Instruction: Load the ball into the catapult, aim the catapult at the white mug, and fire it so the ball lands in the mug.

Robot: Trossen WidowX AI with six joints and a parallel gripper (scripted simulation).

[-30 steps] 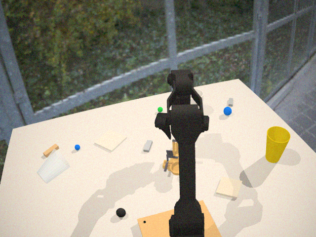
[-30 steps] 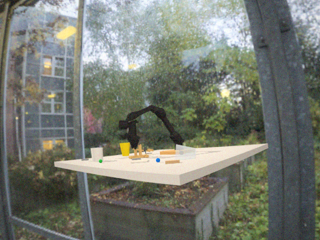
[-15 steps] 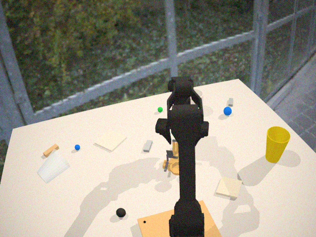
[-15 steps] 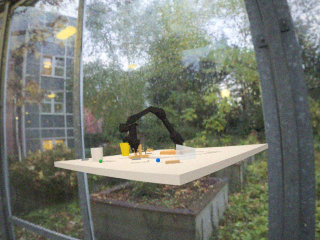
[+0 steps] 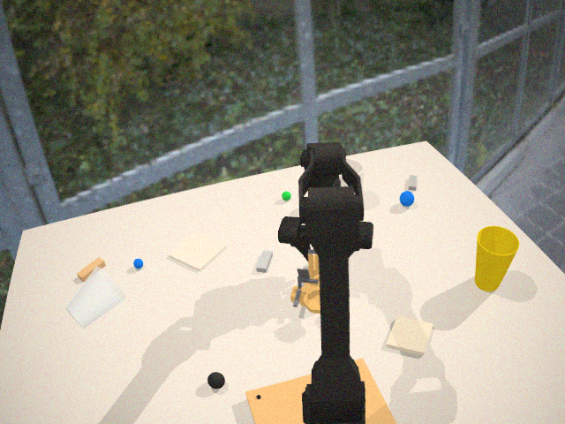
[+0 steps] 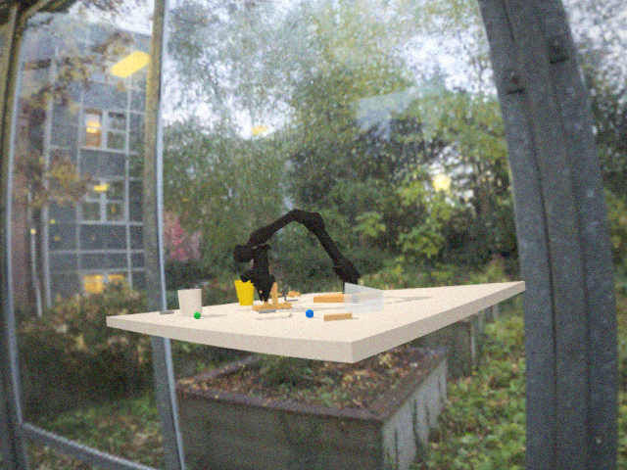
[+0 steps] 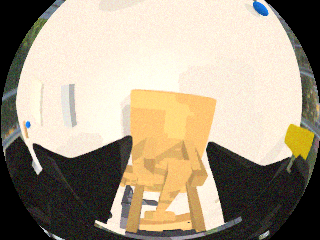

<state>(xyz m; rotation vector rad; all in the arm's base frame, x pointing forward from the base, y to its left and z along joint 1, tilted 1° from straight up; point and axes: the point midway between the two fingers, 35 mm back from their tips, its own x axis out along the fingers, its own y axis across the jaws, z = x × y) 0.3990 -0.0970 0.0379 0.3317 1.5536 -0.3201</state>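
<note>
Right now the black ball is 270 mm to the left of my gripper tip, 230 mm behind it and 20 mm below it. Also, from my gripper tip: tan square tile 220 mm behind, 110 mm to the right, 30 mm below; then wooden catapult 60 mm behind, 40 mm to the left, 20 mm above; then white mug 250 mm ahead, 130 mm to the right.
</note>
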